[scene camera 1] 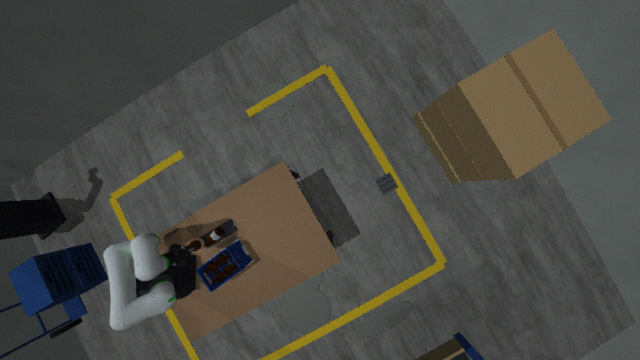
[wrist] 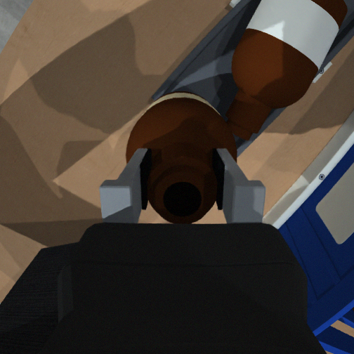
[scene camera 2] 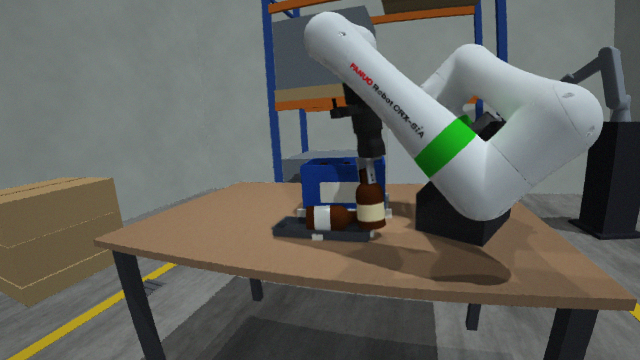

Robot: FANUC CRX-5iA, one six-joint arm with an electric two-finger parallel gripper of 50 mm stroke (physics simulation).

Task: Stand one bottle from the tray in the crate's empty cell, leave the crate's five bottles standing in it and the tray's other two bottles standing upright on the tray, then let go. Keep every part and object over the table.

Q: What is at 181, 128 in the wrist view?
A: A cream-labelled brown bottle.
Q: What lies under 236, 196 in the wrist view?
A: The gripper.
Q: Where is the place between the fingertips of the gripper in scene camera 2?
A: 367, 182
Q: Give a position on a cream-labelled brown bottle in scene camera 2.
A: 369, 197
